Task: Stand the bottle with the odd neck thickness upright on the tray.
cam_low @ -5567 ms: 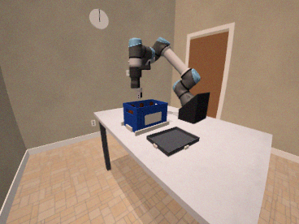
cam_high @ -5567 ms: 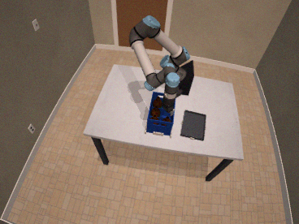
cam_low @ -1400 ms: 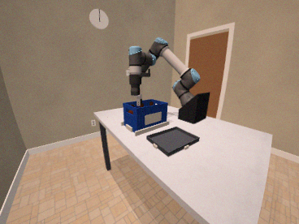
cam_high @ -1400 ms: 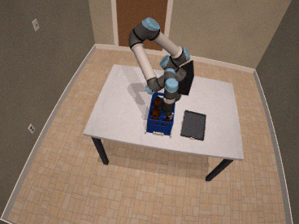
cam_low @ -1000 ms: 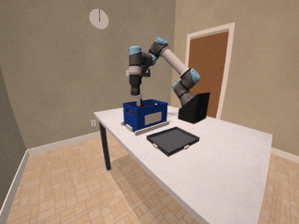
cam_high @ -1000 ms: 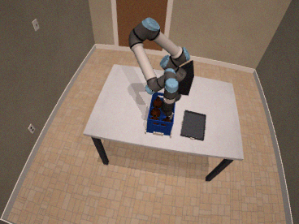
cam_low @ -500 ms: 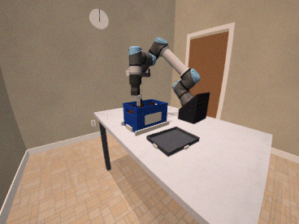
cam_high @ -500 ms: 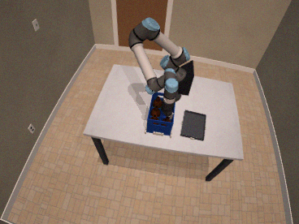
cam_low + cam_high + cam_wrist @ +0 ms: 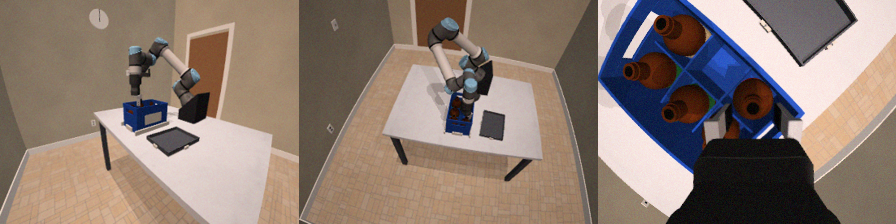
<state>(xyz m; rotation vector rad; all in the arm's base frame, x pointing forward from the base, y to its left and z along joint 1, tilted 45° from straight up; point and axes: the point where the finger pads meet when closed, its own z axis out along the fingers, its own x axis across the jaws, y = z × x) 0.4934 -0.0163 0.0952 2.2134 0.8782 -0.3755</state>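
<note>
The bottle lies 110 mm below my hand and 90 mm to the right of it. Round my hand: dark tray (230 mm to the left, 190 mm below, 70 mm behind); then blue crate (120 mm below, 90 mm behind, 50 mm to the right).
</note>
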